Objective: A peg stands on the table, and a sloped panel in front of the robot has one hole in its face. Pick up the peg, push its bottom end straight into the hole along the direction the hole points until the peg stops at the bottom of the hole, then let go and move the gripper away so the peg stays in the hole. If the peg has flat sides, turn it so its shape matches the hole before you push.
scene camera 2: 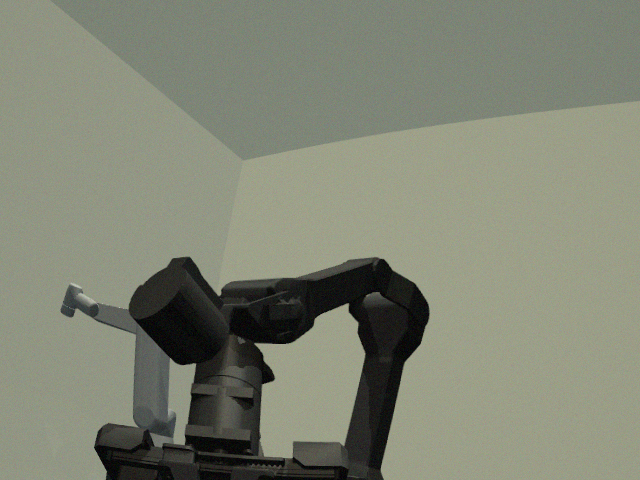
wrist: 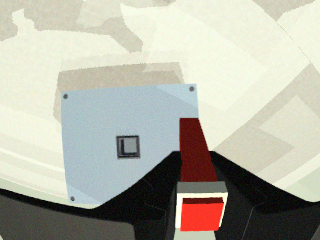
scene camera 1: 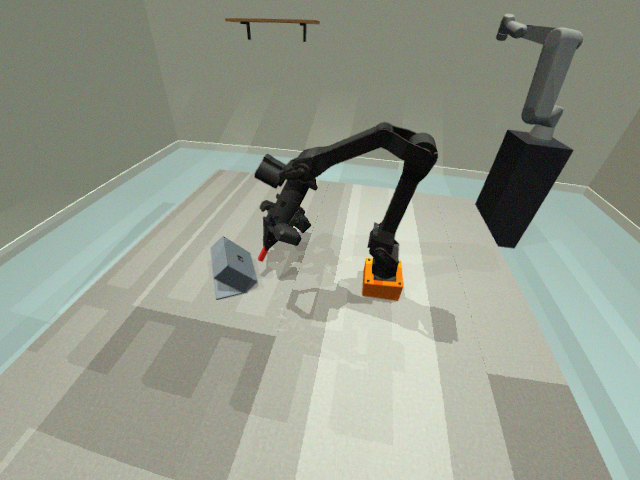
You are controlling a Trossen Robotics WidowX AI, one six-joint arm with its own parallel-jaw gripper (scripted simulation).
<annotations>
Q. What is my gripper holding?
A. A red square peg.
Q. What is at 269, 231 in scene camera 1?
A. My gripper.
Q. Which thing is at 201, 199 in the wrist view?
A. A red square peg.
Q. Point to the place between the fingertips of my gripper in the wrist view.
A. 193, 160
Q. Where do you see a sloped panel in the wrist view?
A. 91, 119
</annotations>
